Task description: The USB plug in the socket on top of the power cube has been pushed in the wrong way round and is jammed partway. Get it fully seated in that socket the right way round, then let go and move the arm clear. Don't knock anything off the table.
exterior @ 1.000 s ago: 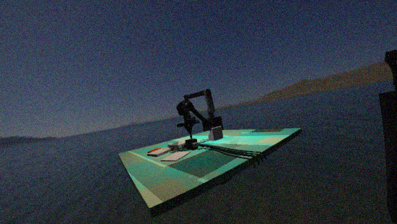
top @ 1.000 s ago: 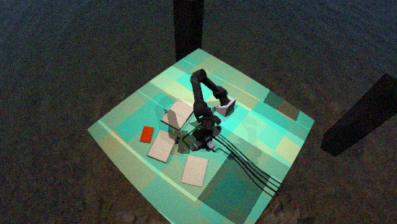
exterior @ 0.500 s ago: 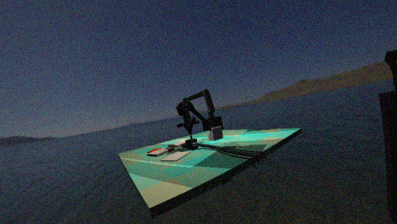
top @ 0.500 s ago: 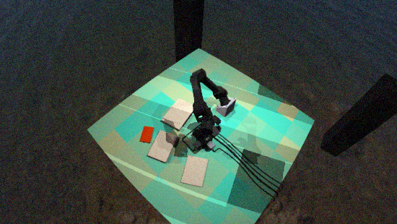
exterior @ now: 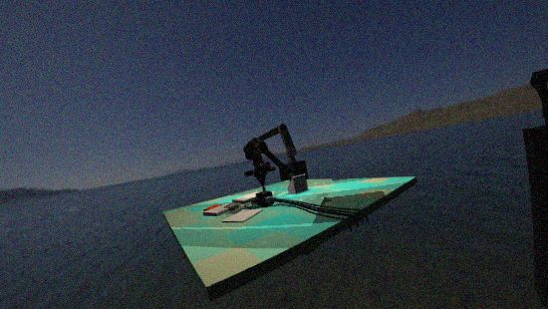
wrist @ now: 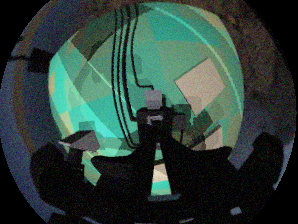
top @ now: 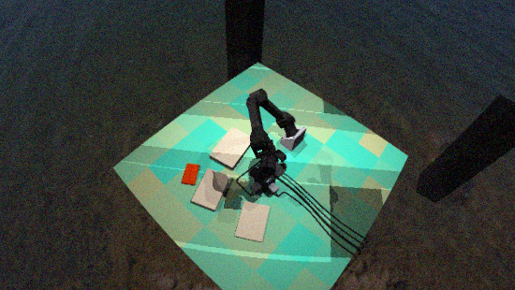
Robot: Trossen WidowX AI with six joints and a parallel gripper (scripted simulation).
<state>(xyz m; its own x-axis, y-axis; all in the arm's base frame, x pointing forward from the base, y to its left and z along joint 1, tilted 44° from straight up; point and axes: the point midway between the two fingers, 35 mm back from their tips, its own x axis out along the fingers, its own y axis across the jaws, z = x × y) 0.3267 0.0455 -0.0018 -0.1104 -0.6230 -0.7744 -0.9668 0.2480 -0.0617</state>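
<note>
My gripper tip is now 2 cm above the USB plug. Round my gripper tip: red flat block 19 cm ahead, 37 cm to the right, 12 cm below.
</note>
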